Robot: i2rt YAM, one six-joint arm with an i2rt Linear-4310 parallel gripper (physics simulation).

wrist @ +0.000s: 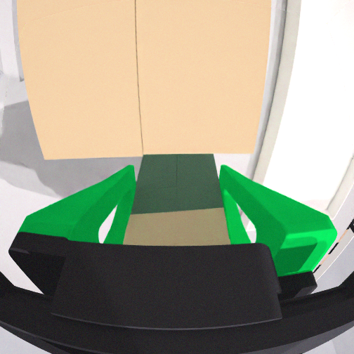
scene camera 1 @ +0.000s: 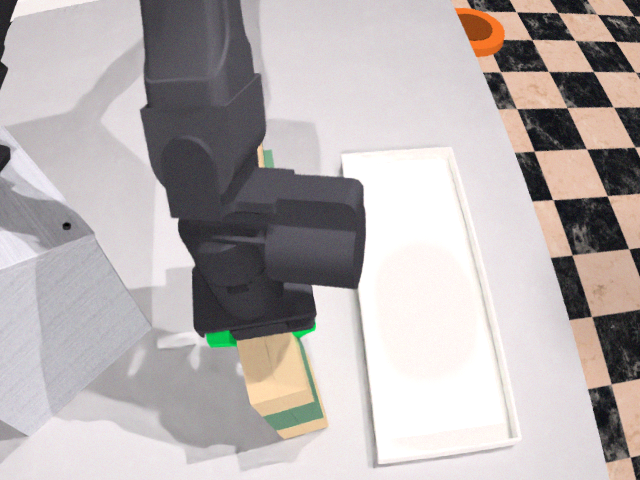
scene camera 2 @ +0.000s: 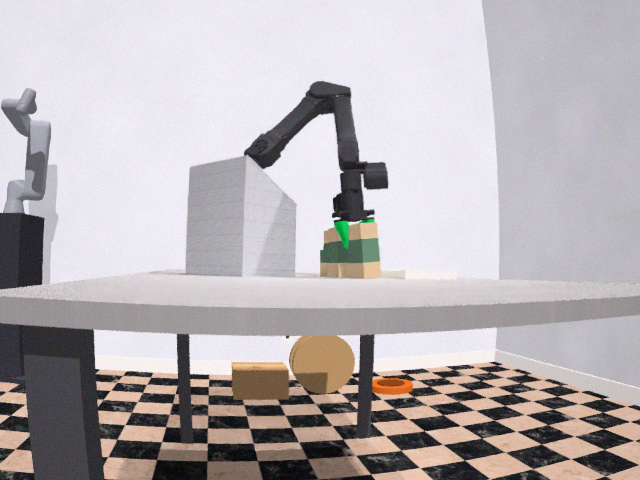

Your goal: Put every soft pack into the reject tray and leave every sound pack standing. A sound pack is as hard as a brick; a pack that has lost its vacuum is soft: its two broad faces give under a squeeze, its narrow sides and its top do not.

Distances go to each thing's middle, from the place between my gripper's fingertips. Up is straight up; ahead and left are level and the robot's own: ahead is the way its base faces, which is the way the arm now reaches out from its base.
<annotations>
I see the white reject tray [scene camera 1: 439,385] 160 mm ahead of my hand, 100 mm to the left of it and 70 mm below it.
</annotations>
